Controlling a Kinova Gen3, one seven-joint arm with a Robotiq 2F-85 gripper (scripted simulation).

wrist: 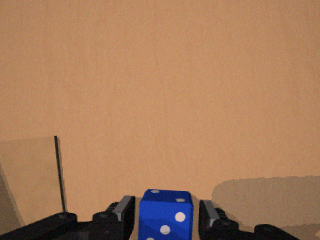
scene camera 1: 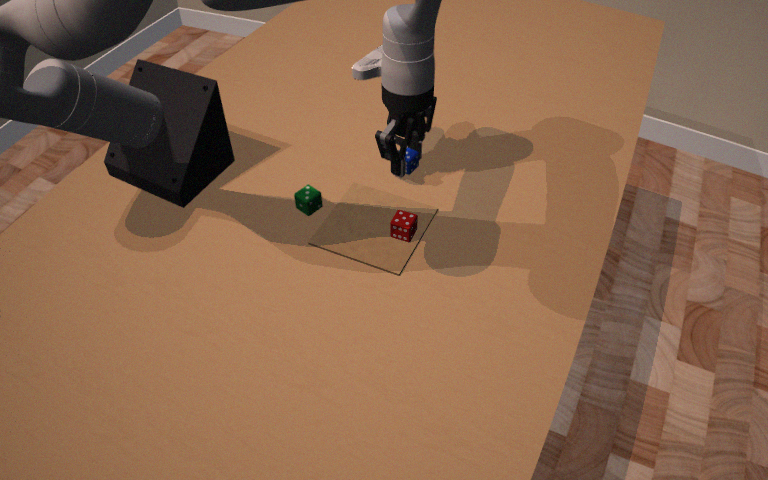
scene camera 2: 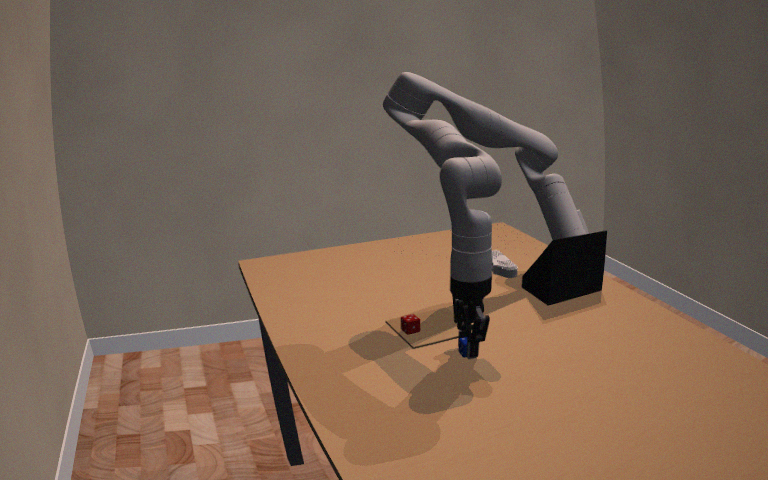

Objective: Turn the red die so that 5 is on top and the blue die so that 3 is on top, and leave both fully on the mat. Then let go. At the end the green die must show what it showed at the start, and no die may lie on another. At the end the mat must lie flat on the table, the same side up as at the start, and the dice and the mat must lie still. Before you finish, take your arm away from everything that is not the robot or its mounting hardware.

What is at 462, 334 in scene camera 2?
My gripper.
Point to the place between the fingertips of my gripper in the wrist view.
At 166, 212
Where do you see a thin mat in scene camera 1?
358, 228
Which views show my gripper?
The wrist view, scene camera 1 and scene camera 2: all of them.
